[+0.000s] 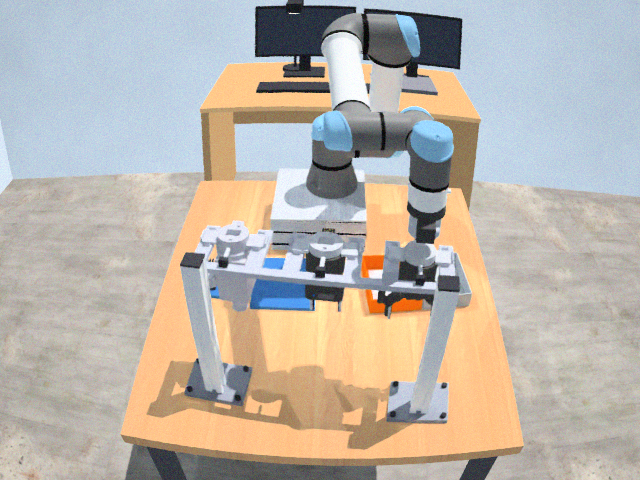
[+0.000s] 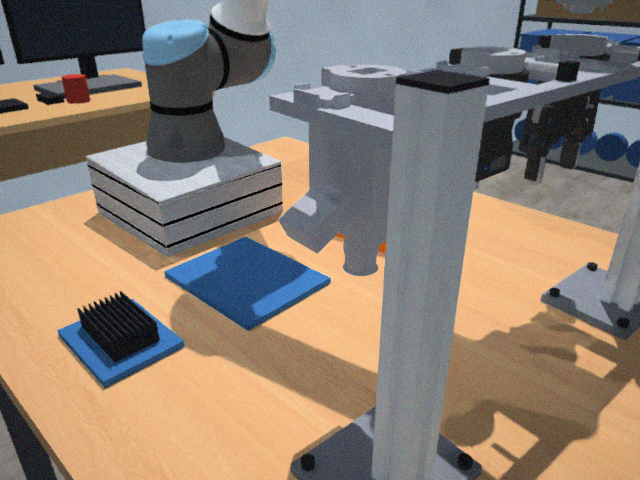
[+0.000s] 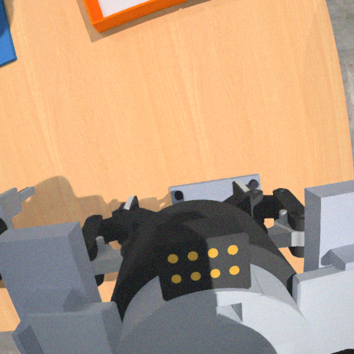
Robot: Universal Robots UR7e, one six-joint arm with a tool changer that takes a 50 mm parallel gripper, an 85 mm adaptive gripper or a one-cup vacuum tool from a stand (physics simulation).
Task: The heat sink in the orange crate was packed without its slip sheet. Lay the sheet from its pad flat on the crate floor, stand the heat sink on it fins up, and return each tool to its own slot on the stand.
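Places are measured from the arm's base along level axes (x left, y ahead, z down), in centimetres.
Pixels of known places: arm's base, link origin: (image 1: pixel 331 184) (image 2: pixel 186 148).
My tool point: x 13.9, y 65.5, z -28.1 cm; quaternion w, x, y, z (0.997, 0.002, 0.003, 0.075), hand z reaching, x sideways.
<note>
For each thing: its middle in the pictures, then the offset to it from my tool point. "*": a spot on its surface instead.
- black heat sink, body centre: (image 2: pixel 117 324) dy -34.6, dx -48.3, dz +37.2 cm
- small blue pad, surface spot: (image 2: pixel 105 379) * dy -28.0, dx -53.9, dz +38.7 cm
- vacuum tool, body centre: (image 2: pixel 353 177) (image 1: pixel 231 269) dy -5.4, dx -36.9, dz +13.0 cm
- grey bin, surface spot: (image 1: pixel 465 286) * dy -28.3, dx +21.4, dz +37.5 cm
The black heat sink (image 2: pixel 118 328) stands fins up on a small blue pad (image 2: pixel 105 379). A larger blue pad (image 2: pixel 206 266) (image 1: pixel 281 302) lies bare. The orange crate (image 1: pixel 379 304) (image 3: pixel 100 25) shows partly behind the stand; a white surface shows inside it. The adaptive gripper (image 3: pixel 186 195) (image 2: pixel 552 164) hangs in the stand's right slot, fingers apart and empty. The arm's bare tool flange (image 1: pixel 424 227) is just above and behind that slot; whether they touch is unclear. The vacuum tool (image 2: pixel 360 253) (image 1: pixel 237 289) hangs in the left slot, the parallel gripper (image 1: pixel 325 289) in the middle slot.
The stand's two posts (image 1: pixel 201 320) (image 1: pixel 436 341) (image 2: pixel 426 268) rise at the front, joined by a crossbar (image 1: pixel 351 280). A grey bin (image 1: pixel 465 286) is beside the crate, partly hidden. The robot base (image 1: pixel 289 204) (image 2: pixel 217 206) is behind the pads. Slot brackets (image 3: pixel 42 265) (image 3: pixel 325 225) flank the adaptive gripper.
</note>
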